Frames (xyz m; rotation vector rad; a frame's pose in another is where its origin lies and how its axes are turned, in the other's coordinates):
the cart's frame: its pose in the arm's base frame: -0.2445 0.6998 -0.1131 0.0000 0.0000 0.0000
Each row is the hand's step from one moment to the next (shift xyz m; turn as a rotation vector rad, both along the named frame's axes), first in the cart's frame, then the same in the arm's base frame.
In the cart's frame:
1: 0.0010 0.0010 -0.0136 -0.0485 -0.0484 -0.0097
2: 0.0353 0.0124 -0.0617 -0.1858 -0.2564 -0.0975
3: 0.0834 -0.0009 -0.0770 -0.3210 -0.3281 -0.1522
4: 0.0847 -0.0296 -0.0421 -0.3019 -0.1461 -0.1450
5: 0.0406 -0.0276 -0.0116 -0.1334 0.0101 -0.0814
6: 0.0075 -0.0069 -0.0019 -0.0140 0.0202 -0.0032
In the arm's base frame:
1: 0.0010 0.0010 -0.0136 -0.0485 -0.0484 -0.0097
2: 0.0353 0.0124 -0.0617 -0.1858 -0.2564 -0.0975
3: 0.0834 -0.0009 -0.0770 -0.3210 -0.3281 -0.1522
4: 0.0847 -0.0296 -0.0421 -0.3019 -0.1461 -0.1450
5: 0.0406 -0.0276 -0.0116 -0.1334 0.0101 -0.0814
6: 0.0075 -0.0069 -0.0019 -0.0140 0.0202 -0.0032

